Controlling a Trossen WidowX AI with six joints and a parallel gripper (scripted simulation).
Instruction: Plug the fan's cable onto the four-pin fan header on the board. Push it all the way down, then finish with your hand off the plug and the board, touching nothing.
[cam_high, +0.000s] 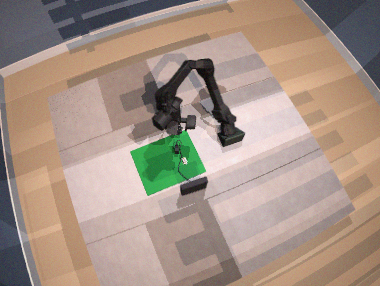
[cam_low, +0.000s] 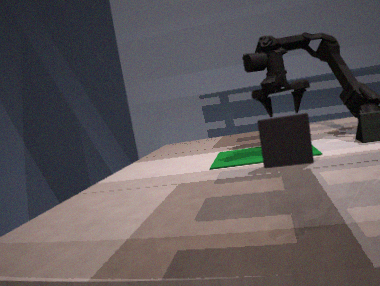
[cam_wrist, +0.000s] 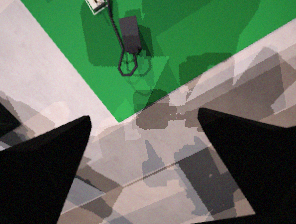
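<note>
My gripper tip is 30 mm short of the dark plug, 60 mm to the right of it and 80 mm above it. From my gripper tip the other things lie so: black fan (60 mm ahead, 260 mm to the left, 40 mm below); green board (100 mm ahead, 90 mm to the left, 120 mm below); four-pin header (20 mm ahead, 130 mm to the left, 100 mm below).
</note>
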